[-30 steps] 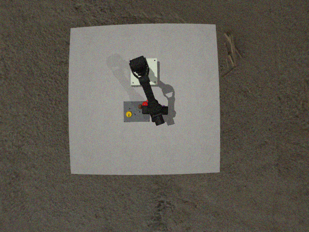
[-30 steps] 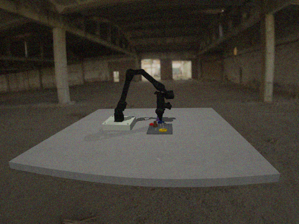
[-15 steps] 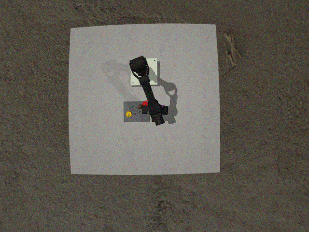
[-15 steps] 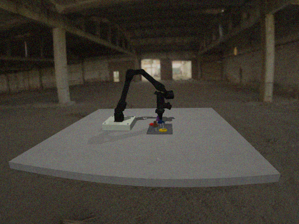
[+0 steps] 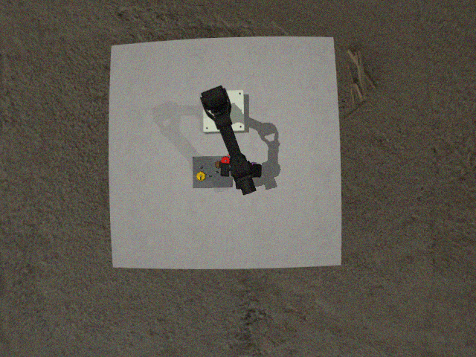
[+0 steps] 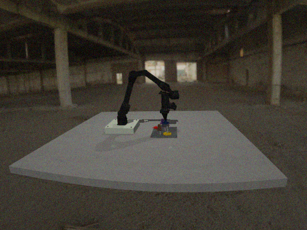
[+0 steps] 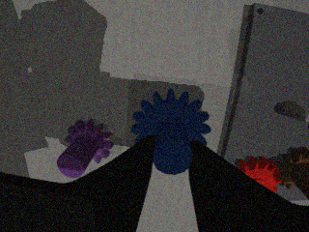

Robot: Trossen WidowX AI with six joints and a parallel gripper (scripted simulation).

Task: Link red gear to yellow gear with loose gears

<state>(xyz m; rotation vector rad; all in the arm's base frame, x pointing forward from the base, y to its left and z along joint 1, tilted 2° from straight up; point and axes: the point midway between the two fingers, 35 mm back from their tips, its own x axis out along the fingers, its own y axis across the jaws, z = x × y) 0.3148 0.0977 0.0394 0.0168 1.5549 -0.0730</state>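
The brown gear lies 120 mm to the right of my gripper tip, 40 mm behind it and 20 mm below it. From my gripper tip the other things lie so: purple gear (70 mm to the left, 30 mm below, 30 mm behind); then red arrow (80 mm behind, 50 mm to the right, 40 mm below); then blue gear (10 mm below).
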